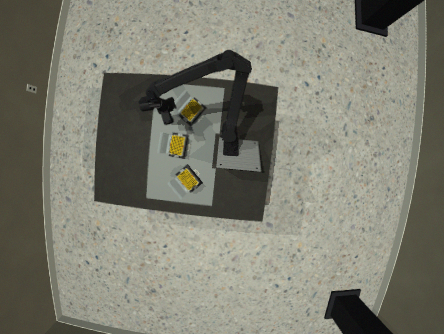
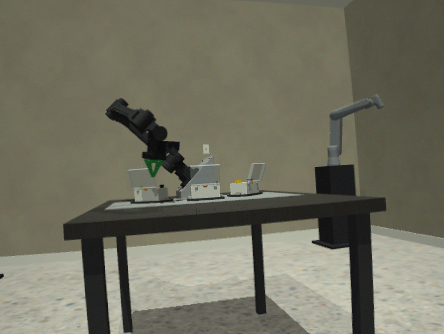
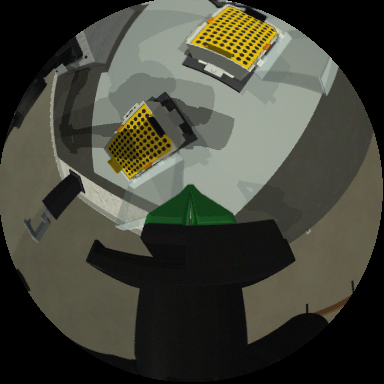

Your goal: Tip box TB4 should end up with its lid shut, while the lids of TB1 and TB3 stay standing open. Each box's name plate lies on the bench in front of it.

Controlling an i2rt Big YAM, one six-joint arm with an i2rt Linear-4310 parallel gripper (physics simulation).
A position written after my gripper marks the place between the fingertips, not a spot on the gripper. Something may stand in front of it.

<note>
I see my gripper (image 3: 189,188), a light grey mat (image 2: 181,201), a tip box (image 2: 211,192) and a tip box (image 3: 163,109).
The light grey mat also shows in image 3 (image 3: 243,137).
</note>
